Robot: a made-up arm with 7 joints. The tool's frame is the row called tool. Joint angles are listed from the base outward. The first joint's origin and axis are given. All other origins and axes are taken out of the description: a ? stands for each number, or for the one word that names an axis. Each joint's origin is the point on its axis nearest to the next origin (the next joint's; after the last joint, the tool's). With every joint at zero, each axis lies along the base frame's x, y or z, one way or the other. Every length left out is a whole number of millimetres.
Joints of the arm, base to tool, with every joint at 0 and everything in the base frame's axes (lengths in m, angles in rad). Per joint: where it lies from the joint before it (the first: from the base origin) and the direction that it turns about. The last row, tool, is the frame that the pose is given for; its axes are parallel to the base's.
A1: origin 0 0 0.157 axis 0 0 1
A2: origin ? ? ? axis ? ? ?
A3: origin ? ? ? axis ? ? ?
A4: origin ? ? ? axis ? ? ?
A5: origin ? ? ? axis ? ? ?
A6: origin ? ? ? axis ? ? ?
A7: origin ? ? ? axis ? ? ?
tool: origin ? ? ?
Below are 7 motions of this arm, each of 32 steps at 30 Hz.
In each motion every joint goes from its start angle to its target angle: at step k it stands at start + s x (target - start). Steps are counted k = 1, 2, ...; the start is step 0. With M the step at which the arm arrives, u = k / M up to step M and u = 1 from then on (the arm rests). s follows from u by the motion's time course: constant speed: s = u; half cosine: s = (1 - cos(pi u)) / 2; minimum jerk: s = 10 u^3 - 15 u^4 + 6 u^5.
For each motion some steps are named. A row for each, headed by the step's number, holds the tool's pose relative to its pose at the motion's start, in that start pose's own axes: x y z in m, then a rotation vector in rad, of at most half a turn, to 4 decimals.
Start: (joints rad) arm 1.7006 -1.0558 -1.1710 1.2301 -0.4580 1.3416 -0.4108
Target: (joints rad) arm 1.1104 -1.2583 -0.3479 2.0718 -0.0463 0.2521 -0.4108
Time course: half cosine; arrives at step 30
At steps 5, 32:
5: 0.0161 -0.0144 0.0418 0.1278 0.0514 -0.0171
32: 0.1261 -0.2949 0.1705 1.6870 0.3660 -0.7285

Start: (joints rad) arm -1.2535 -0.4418 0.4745 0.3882 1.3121 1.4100 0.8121
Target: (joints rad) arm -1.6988 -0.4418 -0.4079 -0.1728 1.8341 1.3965 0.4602
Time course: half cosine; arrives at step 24
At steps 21, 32:
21: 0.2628 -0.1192 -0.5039 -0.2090 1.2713 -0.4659
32: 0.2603 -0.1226 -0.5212 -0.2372 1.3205 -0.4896

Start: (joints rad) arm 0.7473 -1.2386 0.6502 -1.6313 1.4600 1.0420 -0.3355
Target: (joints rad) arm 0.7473 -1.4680 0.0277 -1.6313 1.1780 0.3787 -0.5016
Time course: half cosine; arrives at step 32
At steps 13, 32:
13: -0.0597 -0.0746 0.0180 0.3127 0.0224 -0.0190
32: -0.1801 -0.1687 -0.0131 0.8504 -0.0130 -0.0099

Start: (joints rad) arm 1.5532 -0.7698 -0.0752 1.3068 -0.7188 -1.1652 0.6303
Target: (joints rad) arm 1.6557 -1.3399 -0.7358 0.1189 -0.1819 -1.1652 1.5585
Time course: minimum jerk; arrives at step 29
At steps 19, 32:
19: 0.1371 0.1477 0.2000 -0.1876 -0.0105 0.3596
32: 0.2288 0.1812 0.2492 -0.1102 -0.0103 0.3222

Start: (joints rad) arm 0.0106 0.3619 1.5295 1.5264 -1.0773 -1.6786 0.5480
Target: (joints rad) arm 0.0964 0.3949 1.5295 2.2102 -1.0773 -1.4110 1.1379
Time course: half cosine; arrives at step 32
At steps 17, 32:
17: -0.0734 -0.0016 -0.0330 0.1548 -0.4713 -0.1573
32: -0.1231 0.0243 -0.0694 0.2230 -0.8535 -0.3455

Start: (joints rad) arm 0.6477 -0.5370 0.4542 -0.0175 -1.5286 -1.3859 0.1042
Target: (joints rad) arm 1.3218 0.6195 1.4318 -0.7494 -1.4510 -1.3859 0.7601
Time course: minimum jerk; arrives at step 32
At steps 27, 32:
27: -0.1972 0.1161 -0.0098 0.1022 -1.9258 0.7809
32: -0.2035 0.1147 -0.0140 0.1290 -1.9692 0.7876

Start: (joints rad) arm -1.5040 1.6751 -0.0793 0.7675 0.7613 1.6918 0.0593
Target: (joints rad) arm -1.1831 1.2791 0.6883 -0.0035 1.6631 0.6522 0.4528
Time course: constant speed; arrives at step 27
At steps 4, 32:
4: -0.0628 -0.0585 -0.0112 0.1614 -0.1914 -0.1533
32: -0.3791 -0.3807 -0.6194 1.5286 -1.4404 -0.7003

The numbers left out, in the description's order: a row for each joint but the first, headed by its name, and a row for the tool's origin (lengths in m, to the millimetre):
A2: xyz -0.112 0.081 0, axis 0 -1 0
A3: xyz 0.008 0 -0.247, axis -1 0 0
A4: xyz 0 0.036 -0.003, axis 0 0 -1
A5: xyz -0.296 0.144 0, axis 0 -1 0
A6: xyz -0.031 0 0.081, axis -1 0 0
A7: xyz 0 0.172 0.207, axis 0 -1 0
tool: xyz 0.047 0 0.073

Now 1 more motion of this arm.
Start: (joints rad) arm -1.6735 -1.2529 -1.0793 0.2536 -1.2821 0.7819 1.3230
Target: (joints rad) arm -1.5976 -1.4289 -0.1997 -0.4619 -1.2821 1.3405 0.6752
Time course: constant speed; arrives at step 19
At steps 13, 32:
13: -0.3287 0.1213 -0.2974 -0.6379 0.8976 0.7572
32: -0.5275 0.0623 -0.3088 -0.8981 1.3551 1.1132

